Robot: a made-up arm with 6 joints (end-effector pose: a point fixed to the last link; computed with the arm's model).
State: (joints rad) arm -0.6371 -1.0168 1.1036 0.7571 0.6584 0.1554
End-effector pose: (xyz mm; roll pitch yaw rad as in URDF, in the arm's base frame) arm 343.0 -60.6 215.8 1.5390 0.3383 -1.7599
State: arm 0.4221 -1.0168 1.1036 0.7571 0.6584 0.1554
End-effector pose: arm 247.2 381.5 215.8 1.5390 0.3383 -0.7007
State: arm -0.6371 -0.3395 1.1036 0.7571 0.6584 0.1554
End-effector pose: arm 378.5 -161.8 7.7 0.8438 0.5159 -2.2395
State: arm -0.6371 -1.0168 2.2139 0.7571 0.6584 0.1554
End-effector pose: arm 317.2 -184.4 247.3 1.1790 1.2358 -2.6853
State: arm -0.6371 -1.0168 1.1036 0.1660 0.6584 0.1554
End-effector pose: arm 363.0 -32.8 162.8 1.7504 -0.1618 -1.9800
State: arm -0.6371 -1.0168 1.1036 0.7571 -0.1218 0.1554
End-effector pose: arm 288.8 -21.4 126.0 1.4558 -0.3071 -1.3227
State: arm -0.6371 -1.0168 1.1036 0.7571 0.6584 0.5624
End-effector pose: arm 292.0 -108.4 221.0 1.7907 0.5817 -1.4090
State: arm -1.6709 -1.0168 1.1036 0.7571 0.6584 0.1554
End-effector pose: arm 15.6 -358.1 215.8 1.5390 0.3383 -2.7937
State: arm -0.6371 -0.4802 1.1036 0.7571 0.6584 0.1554
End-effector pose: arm 381.4 -147.8 55.1 0.9992 0.5052 -2.1273
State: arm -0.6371 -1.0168 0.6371 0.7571 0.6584 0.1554
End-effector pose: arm 327.4 -25.7 173.2 1.4250 -0.0384 -1.5242
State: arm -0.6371 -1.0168 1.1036 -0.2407 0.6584 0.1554
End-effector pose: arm 380.5 -34.5 122.8 1.9810 -0.4646 -2.2147
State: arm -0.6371 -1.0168 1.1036 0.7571 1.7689 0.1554
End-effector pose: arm 354.6 -209.8 257.0 0.7738 1.0932 -2.9622
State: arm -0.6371 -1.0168 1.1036 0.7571 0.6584 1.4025
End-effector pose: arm 237.4 -225.2 162.5 2.6310 0.6787 -0.3875
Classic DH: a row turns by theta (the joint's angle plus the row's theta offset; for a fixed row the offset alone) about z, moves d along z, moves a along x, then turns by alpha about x. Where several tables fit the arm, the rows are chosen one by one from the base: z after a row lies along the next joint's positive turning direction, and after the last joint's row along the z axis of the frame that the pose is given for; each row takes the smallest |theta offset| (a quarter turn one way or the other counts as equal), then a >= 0, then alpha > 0; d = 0 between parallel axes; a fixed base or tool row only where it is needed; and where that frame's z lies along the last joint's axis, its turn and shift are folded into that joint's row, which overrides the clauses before.
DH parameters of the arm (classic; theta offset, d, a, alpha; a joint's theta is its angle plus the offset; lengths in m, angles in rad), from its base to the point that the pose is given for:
base (fixed): -0.7618 0 -0.1139 0
joint 1: 0.7072 0.0131 0.1567 -1.8307
joint 2: -0.0437 -0.0375 0.2476 -1.1589
joint 3: 0.0296 0.2085 0.0003 1.0692
joint 4: -0.5126 -0.006 0.0236 -0.9983
joint 5: 0.1082 0.0848 -0.0145 1.3429
joint 6: 0.1134 0.0626 -0.1566 2.2937
tool (fixed): 0.3069 0.0999 0 0

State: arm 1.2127 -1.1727 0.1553 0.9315 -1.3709 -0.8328
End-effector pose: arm 164.1 549.9 12.2 -0.8809 -0.5701 -2.4501
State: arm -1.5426 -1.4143 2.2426 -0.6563 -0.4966 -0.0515
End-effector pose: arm 107.5 -347.1 121.0 1.8080 -1.0120 2.6502
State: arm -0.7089 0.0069 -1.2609 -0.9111 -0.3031 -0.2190
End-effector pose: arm 282.2 -265.8 -303.7 -1.0219 -0.6782 2.6258
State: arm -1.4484 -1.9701 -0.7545 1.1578 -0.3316 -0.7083
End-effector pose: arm -72.4 -259.8 214.7 -1.2980 -0.1066 0.8629
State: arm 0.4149 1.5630 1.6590 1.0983 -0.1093 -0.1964
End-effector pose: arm -22.7 160.5 -328.6 -0.7366 -0.2875 -1.9260
